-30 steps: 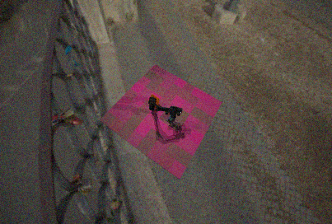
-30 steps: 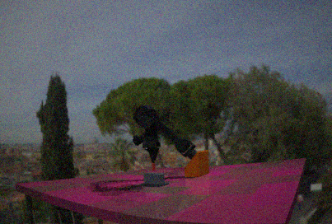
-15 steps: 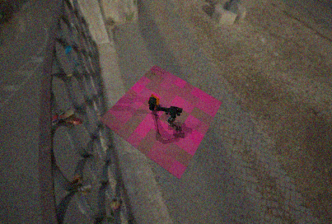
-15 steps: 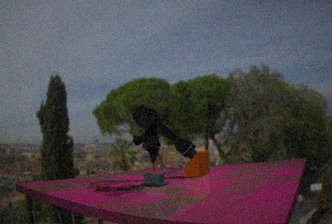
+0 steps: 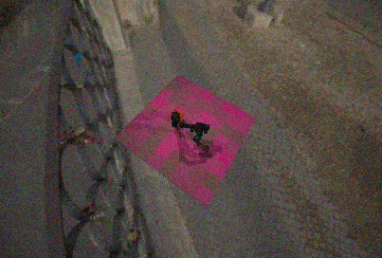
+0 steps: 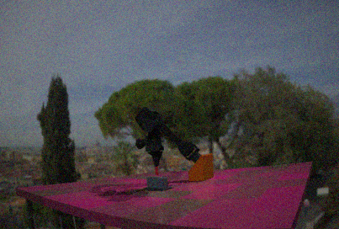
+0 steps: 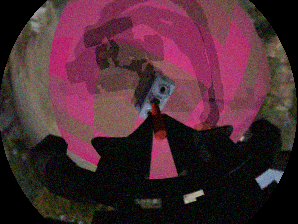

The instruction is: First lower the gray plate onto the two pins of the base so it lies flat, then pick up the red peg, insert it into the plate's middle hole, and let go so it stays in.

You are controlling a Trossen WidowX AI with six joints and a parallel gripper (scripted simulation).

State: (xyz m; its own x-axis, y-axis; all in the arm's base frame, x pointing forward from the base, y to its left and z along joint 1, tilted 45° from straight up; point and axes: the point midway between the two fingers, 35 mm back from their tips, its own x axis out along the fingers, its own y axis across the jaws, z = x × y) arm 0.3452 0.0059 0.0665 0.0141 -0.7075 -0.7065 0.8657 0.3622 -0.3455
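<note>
Right now my gripper tip is 7 cm above the gray plate. Also, from my gripper tip: red peg: right at my gripper tip.
</note>
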